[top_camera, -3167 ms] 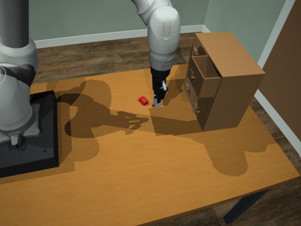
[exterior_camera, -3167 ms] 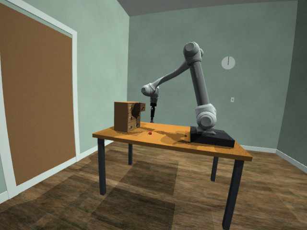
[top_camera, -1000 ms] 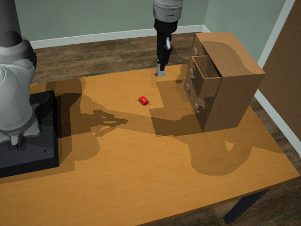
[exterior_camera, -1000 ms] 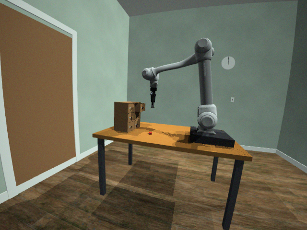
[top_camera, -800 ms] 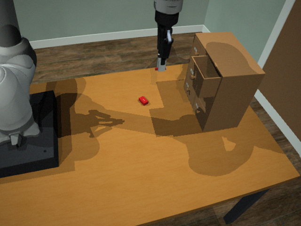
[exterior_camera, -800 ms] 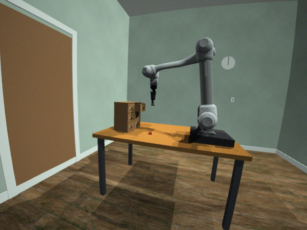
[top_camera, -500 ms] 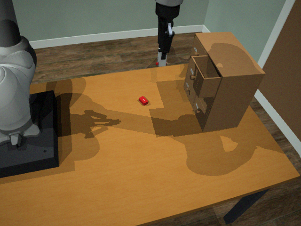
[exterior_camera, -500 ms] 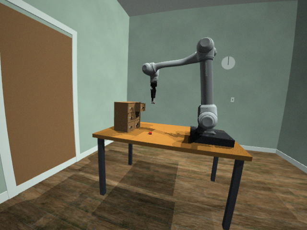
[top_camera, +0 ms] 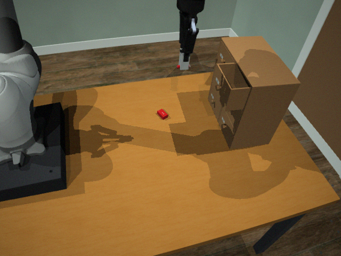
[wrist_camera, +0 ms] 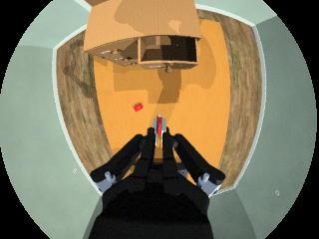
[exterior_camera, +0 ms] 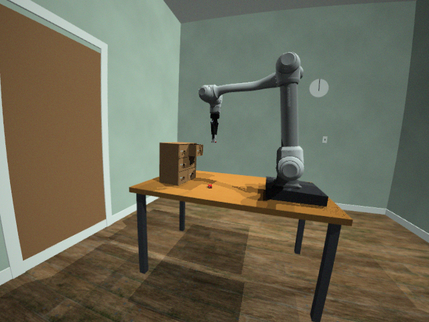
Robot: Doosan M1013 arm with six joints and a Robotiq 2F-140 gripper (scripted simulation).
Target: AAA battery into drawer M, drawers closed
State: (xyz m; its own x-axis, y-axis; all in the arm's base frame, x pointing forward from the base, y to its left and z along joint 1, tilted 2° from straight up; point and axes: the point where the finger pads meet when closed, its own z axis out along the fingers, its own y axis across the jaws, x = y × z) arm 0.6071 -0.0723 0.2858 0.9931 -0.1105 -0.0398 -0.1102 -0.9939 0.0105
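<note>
My hand is 30 mm above the AAA battery. From my hand the other things lie so: red block (20 mm behind, 140 mm to the left, 370 mm below).
</note>
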